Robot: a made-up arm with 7 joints.
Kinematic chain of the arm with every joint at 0, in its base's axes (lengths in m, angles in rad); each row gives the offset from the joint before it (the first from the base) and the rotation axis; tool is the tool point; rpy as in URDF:
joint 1: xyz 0 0 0.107 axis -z
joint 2: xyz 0 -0.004 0.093 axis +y
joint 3: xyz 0 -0.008 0.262 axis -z
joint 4: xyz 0 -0.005 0.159 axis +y
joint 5: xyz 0 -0.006 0.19 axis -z
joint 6: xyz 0 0 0.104 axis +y
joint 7: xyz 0 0 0.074 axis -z
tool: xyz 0 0 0 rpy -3.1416 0 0
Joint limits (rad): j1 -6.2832..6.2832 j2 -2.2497..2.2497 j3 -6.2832..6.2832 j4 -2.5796..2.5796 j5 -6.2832..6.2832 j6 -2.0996..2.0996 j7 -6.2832..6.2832
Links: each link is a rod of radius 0.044 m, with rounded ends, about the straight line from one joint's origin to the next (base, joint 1, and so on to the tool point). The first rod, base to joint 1, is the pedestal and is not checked.
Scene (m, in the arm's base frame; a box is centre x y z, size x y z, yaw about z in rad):
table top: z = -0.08
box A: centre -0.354 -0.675 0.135 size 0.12 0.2 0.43 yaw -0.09
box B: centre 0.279 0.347 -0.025 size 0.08 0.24 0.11 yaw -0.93
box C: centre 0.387 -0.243 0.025 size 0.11 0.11 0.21 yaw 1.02
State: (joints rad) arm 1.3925 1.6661 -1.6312 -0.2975 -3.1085 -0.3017 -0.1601
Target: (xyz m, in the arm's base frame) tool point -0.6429 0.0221 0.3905
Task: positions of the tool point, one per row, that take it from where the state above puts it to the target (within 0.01 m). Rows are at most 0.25 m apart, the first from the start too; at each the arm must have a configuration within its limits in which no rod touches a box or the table.
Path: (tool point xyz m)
1: 0.1917 -0.7538 0.2838
2: 0.3086 -0.6751 0.4312
3: 0.0730 -0.7330 0.4517
4: -0.1707 -0.7060 0.4614
5: -0.3893 -0.5963 0.4597
6: -0.5527 -0.4194 0.4466
7: -0.6400 -0.2022 0.4229
8: -0.6429 0.0221 0.3905

